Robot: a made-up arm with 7 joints.
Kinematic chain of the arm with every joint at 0, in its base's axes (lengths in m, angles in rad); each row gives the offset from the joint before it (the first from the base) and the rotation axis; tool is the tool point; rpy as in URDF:
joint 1: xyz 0 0 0.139 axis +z
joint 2: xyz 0 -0.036 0.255 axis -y
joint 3: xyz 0 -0.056 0.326 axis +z
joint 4: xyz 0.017 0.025 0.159 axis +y
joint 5: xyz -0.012 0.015 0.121 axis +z
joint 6: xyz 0 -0.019 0.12 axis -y
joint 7: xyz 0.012 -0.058 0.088 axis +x
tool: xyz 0 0 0 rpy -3.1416 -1.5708 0
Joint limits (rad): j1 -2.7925..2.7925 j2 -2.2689..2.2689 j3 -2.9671..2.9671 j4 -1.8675..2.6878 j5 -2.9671..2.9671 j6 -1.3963..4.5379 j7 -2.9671..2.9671
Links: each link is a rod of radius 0.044 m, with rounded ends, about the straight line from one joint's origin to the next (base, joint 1, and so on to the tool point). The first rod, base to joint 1, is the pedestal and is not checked.
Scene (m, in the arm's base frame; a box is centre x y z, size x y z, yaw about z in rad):
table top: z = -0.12
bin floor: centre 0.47 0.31 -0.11 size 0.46 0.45 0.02 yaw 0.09
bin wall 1: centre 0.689 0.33 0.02 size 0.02 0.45 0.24 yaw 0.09
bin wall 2: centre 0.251 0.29 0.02 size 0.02 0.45 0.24 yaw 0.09
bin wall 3: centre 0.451 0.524 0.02 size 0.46 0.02 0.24 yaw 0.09
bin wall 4: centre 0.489 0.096 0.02 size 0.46 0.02 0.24 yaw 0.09
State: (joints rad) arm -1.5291 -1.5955 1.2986 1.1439 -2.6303 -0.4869 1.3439
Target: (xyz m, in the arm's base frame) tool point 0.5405 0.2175 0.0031
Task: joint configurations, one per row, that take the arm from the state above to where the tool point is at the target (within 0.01 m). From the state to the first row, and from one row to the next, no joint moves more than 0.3 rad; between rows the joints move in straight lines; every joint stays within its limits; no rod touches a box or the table.
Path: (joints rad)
1: -1.2545 -1.5844 1.3943 0.8945 -2.5755 -0.5879 1.3439
2: -0.9798 -1.5733 1.4901 0.6451 -2.5207 -0.6890 1.3439
3: -0.7052 -1.5622 1.5858 0.3956 -2.4659 -0.7900 1.3439
4: -0.4305 -1.5510 1.6815 0.1462 -2.4111 -0.8911 1.3439
5: -0.1559 -1.5399 1.7772 -0.1032 -2.3563 -0.9921 1.3439
6: 0.1188 -1.5288 1.8730 -0.3526 -2.3015 -1.0932 1.3439
7: 0.3934 -1.5177 1.9687 -0.6020 -2.2467 -1.1942 1.3439
8: 0.6680 -1.5066 2.0644 -0.8515 -2.1919 -1.2953 1.3439
9: 0.9427 -1.4955 2.1601 -1.1009 -2.1371 -1.3963 1.3439
10: 0.9012 -1.6630 2.2022 -0.8984 -2.1107 -1.3963 1.3439
11: 0.8596 -1.8305 2.2443 -0.6958 -2.0844 -1.3963 1.3439
12: 0.8181 -1.9981 2.2864 -0.4933 -2.0580 -1.3963 1.3439

